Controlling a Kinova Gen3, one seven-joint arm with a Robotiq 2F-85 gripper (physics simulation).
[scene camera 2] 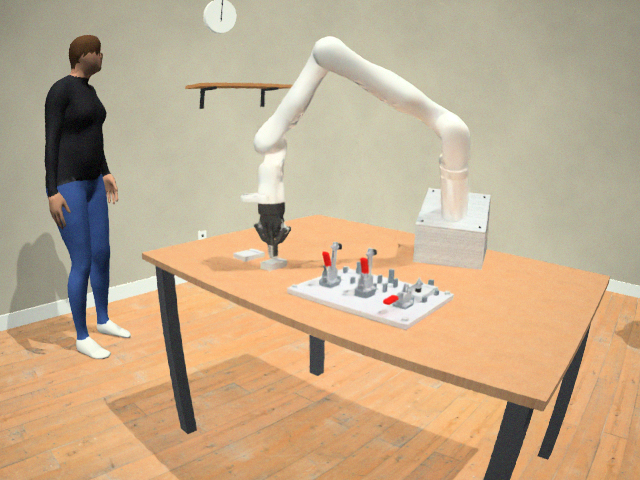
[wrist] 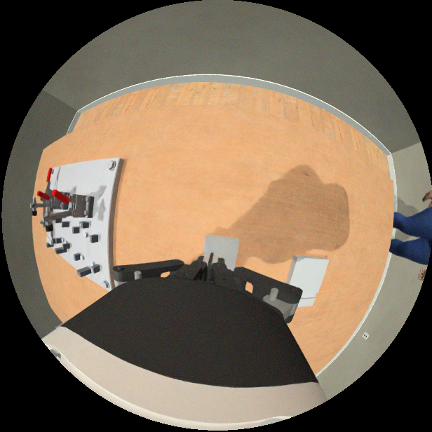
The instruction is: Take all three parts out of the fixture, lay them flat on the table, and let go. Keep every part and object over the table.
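Where they show: gripper, fingertip midpoint: (scene camera 2: 273, 257); arm's base at its link origin: (scene camera 2: 454, 213).
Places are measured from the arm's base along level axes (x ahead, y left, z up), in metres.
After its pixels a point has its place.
Note:
My gripper (scene camera 2: 272, 251) @(x 0.407, y -0.391, z -0.119 m) (wrist: 209, 262) is shut, with nothing between the fingers. It points straight down, just above a small grey flat part (scene camera 2: 273, 264) @(x 0.418, y -0.380, z -0.134 m) (wrist: 220, 246) that lies on the table (scene camera 2: 490, 330) @(x 0.484, y 0.287, z -0.152 m) (wrist: 209, 160). A second, lighter flat part (scene camera 2: 249, 253) @(x 0.372, y -0.517, z -0.137 m) (wrist: 308, 273) lies on the table just beside it, near the table's far left edge. The white fixture plate (scene camera 2: 372, 310) @(x 0.547, y 0.013, z -0.137 m) (wrist: 102, 177) sits mid-table and carries three toggle clamps. Two red handles (scene camera 2: 327, 258) @(x 0.480, y -0.156, z -0.062 m) (scene camera 2: 364, 265) @(x 0.485, y -0.050, z -0.059 m) stand upright and one (scene camera 2: 390, 299) @(x 0.550, y 0.057, z -0.100 m) lies down. I cannot tell whether a part sits under the clamps.
The arm's white pedestal (scene camera 2: 451, 227) @(x 0.072, y 0.017, z -0.031 m) stands at the back right of the table. A person in black top and blue trousers (scene camera 2: 77, 154) stands on the floor left of the table; their legs (wrist: 411, 238) show in the wrist view. The table's left edge is close to the two parts.

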